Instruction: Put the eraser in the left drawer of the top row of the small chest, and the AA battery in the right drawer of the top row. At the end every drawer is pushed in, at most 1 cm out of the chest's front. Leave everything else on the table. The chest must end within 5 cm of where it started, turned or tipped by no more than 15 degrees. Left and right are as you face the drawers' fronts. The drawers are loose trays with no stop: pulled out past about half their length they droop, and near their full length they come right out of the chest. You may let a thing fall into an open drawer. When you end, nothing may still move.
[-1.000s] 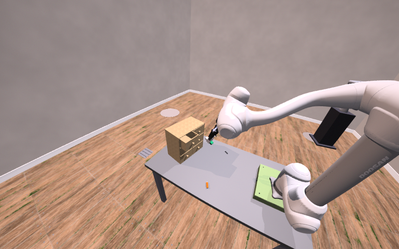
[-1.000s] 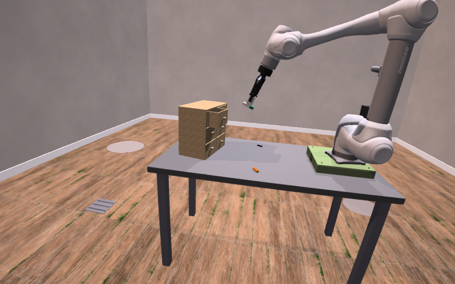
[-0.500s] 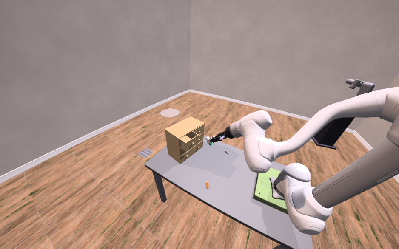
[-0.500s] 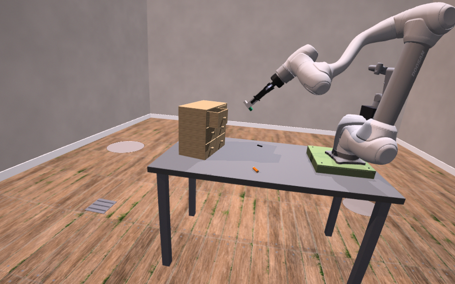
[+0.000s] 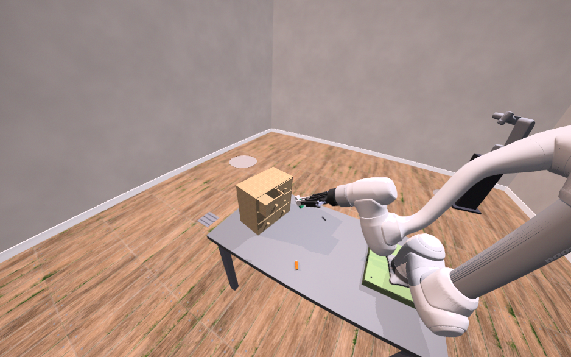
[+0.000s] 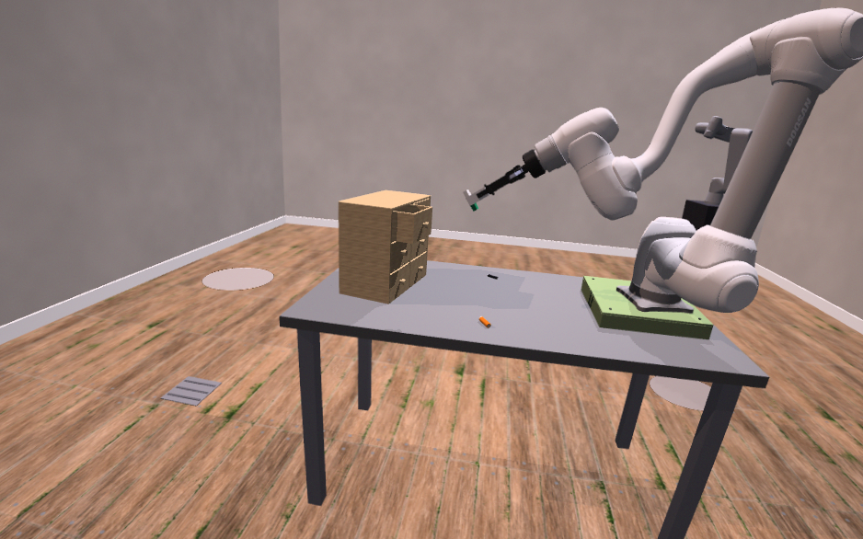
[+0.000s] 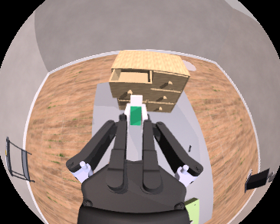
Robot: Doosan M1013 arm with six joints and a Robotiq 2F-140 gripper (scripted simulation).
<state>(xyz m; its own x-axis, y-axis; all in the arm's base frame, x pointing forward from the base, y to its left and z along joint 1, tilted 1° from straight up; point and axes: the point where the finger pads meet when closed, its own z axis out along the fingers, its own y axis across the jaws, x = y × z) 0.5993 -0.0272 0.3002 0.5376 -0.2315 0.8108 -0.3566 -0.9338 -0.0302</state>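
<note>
The eraser is 20 mm ahead of my hand, 10 mm to the right of it and 10 mm below it. The rest, counted from my hand: small dark object 350 mm below, 290 mm to the right, 130 mm behind; orange AA battery 350 mm below, 130 mm to the left, 30 mm behind.
</note>
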